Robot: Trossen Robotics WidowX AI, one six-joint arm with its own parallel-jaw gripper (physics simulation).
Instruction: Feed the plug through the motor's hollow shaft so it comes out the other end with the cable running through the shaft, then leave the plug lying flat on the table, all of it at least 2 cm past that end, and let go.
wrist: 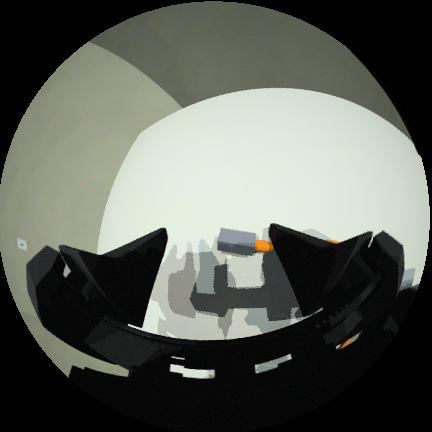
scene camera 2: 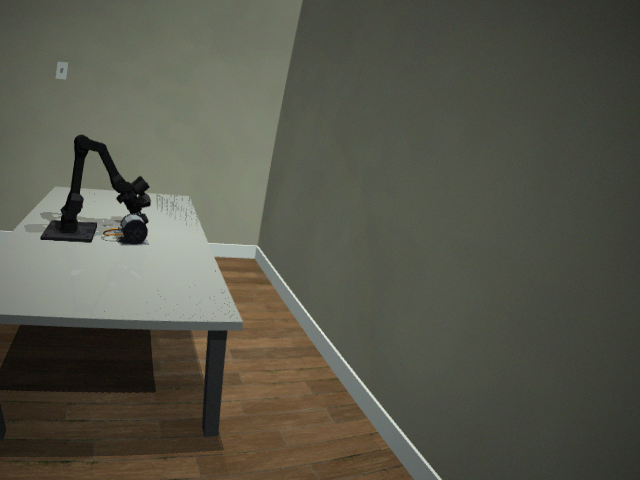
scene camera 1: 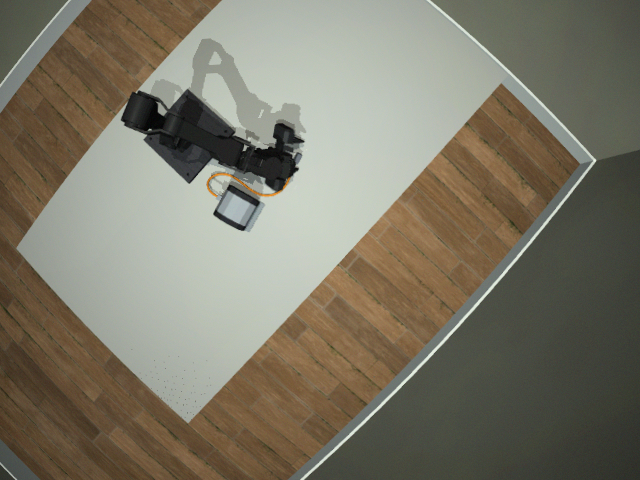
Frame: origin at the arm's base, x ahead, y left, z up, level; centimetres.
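Seen in the pictures: gripper, between the fingertips: [wrist: 218,231] [scene camera 1: 300,155]; arm's base, origin of its link: [scene camera 2: 68,230] [scene camera 1: 182,139].
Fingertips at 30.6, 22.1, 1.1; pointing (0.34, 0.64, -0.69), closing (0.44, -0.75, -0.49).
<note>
Pixels of each thing's top centre, then the offset from my fingertips to it, as dx, dy, dz. "spot": a spot on its surface instead. Level surfaces: height alone.
- motor, centre of its top: [scene camera 1: 231,206] [scene camera 2: 133,217] -2.2, -24.3, +7.5
- orange cable end, a spot on its surface: [wrist: 263,245] spot: +0.4, -3.5, -1.6
- pale table, height of its surface: dz -2.6
The motor [scene camera 1: 236,206] [scene camera 2: 134,230], a light grey drum with dark ends, lies on its side on the table. The orange cable [scene camera 1: 266,195] [scene camera 2: 110,228] leaves the motor's side nearest the arm base, loops, and curves along beside the motor to under the gripper. In the wrist view the grey, block-shaped plug [wrist: 236,241] lies on the table, with the orange cable end [wrist: 263,245] at its right. My gripper [wrist: 218,231] is open and empty, its fingertips either side of and above the plug. The plug is hidden under the gripper in scene camera 1. The shaft's bore cannot be made out.
The arm's dark base plate [scene camera 1: 189,172] [scene camera 2: 68,231] stands on the pale table [scene camera 1: 155,268] [scene camera 2: 118,279], close to the motor and cable loop. The motor is near the gripper's side. A light grey part [wrist: 408,276] shows at the wrist view's right edge.
</note>
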